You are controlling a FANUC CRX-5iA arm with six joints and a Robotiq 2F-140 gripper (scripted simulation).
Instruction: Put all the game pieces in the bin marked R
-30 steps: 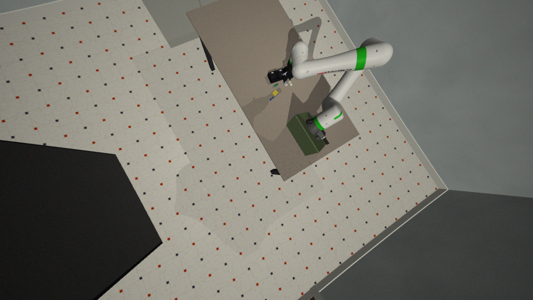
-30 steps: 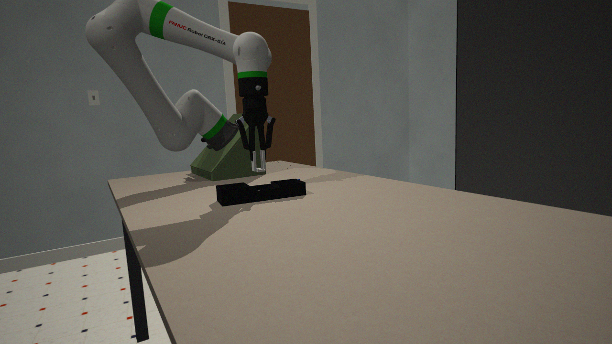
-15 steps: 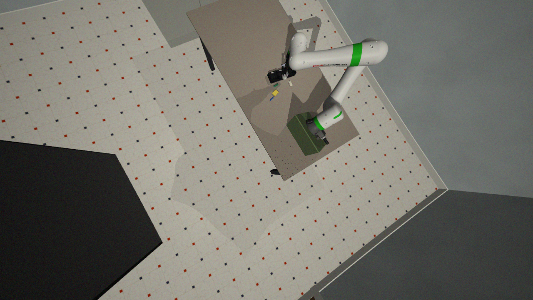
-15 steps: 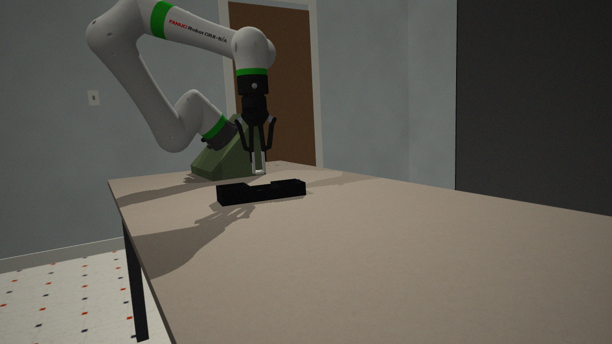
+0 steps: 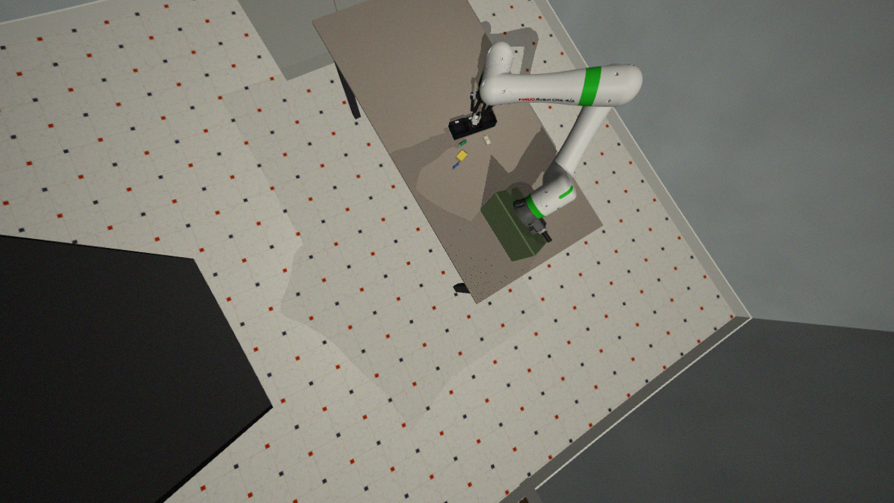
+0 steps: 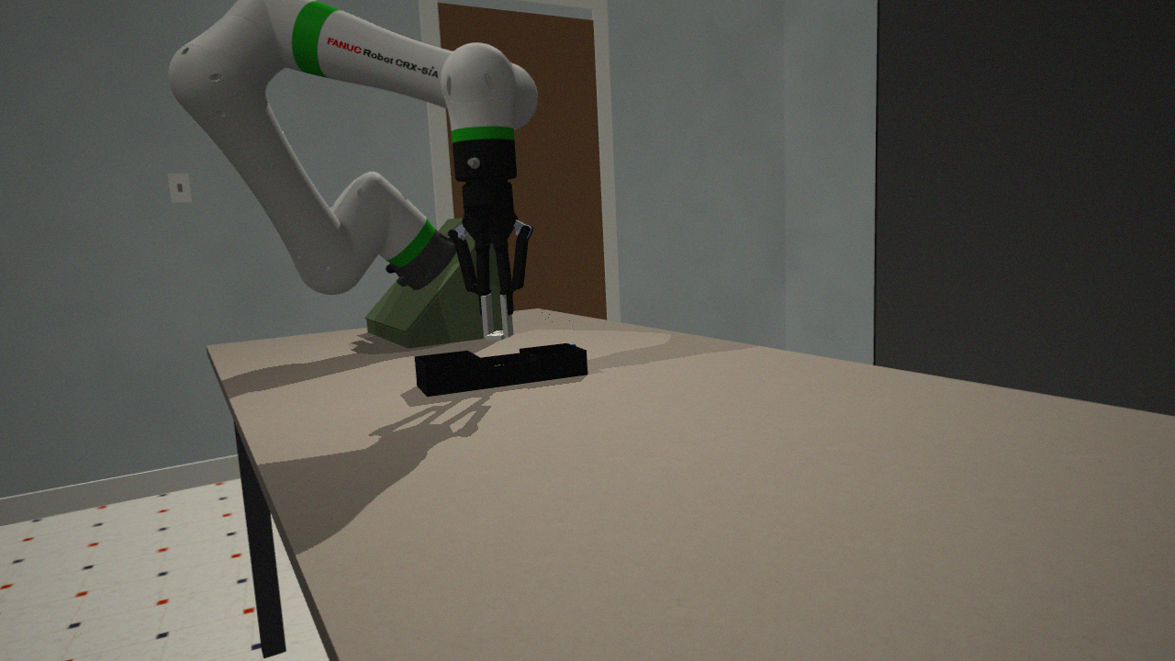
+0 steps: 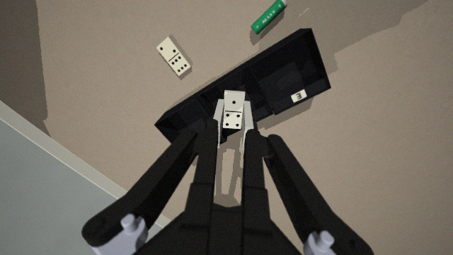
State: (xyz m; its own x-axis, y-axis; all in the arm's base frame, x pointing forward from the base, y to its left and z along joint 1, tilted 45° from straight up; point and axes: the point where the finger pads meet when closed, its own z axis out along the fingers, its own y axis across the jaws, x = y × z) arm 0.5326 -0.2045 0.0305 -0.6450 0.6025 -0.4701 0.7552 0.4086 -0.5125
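The bin R lies 8 cm below my hand and 1 cm ahead of it. From my hand the other things lie so: green battery (11 cm to the left, 9 cm below, 4 cm behind); then black die (9 cm below); then yellow block (15 cm to the left, 10 cm below, 10 cm behind).
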